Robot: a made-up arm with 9 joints. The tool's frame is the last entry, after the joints.
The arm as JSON. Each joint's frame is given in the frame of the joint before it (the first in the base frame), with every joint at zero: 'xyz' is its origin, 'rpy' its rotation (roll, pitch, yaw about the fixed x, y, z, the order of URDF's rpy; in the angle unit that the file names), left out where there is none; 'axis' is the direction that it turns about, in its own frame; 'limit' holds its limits. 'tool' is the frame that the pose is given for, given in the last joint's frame.
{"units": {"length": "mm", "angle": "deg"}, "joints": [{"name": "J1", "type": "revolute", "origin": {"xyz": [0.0, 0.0, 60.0]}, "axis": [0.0, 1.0, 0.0], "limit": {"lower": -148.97, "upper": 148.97}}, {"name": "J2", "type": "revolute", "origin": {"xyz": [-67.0, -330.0, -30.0]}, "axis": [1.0, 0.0, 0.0], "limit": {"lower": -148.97, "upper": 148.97}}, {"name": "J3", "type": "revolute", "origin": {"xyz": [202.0, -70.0, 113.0]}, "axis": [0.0, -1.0, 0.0], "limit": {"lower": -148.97, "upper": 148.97}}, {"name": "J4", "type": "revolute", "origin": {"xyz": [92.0, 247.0, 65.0]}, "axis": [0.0, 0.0, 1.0], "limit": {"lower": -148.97, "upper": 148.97}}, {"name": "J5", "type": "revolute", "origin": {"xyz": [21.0, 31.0, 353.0]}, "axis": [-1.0, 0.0, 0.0], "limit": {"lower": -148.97, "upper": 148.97}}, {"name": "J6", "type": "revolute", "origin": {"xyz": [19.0, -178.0, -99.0]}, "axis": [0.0, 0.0, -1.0], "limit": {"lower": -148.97, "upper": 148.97}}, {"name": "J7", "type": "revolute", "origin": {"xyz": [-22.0, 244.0, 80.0]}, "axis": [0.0, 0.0, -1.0], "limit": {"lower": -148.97, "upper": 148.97}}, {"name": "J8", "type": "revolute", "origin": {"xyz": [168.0, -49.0, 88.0]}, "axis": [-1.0, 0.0, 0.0], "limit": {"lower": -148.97, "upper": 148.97}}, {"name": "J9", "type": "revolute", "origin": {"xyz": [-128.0, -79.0, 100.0]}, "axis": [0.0, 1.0, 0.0], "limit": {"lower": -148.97, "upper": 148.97}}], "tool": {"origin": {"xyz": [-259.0, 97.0, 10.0]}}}
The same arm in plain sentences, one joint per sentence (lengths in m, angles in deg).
The arm has nine revolute joints in a row. What follows holds with every joint at zero, and every direction is one of the base frame's.
Joint 1 is mounted 0.06 m along +z from the base frame's origin and rotates about +y, from -148.97 to 148.97 deg.
Joint 2 is mounted 0.067 m along -x and 0.33 m along -y and 0.03 m along -z from joint 1 and rotates about +x, from -148.97 to 148.97 deg.
Joint 3 is mounted 0.202 m along +x and 0.07 m along -y and 0.113 m along +z from joint 2 and rotates about -y, from -148.97 to 148.97 deg.
Joint 4 is mounted 0.092 m along +x and 0.247 m along +y and 0.065 m along +z from joint 3 and rotates about +z, from -148.97 to 148.97 deg.
Joint 5 is mounted 0.021 m along +x and 0.031 m along +y and 0.353 m along +z from joint 4 and rotates about -x, from -148.97 to 148.97 deg.
Joint 6 is mounted 0.019 m along +x and 0.178 m along -y and 0.099 m along -z from joint 5 and rotates about -z, from -148.97 to 148.97 deg.
Joint 7 is mounted 0.022 m along -x and 0.244 m along +y and 0.08 m along +z from joint 6 and rotates about -z, from -148.97 to 148.97 deg.
Joint 8 is mounted 0.168 m along +x and 0.049 m along -y and 0.088 m along +z from joint 7 and rotates about -x, from -148.97 to 148.97 deg.
Joint 9 is mounted 0.128 m along -x and 0.079 m along -y and 0.1 m along +z from joint 8 and rotates about +y, from -148.97 to 148.97 deg.
The tool frame, which is the frame that the pose is given for, is mounted 0.259 m along -x and 0.097 m along +y and 0.01 m along +z from joint 9; its axes are parallel to the base frame's.

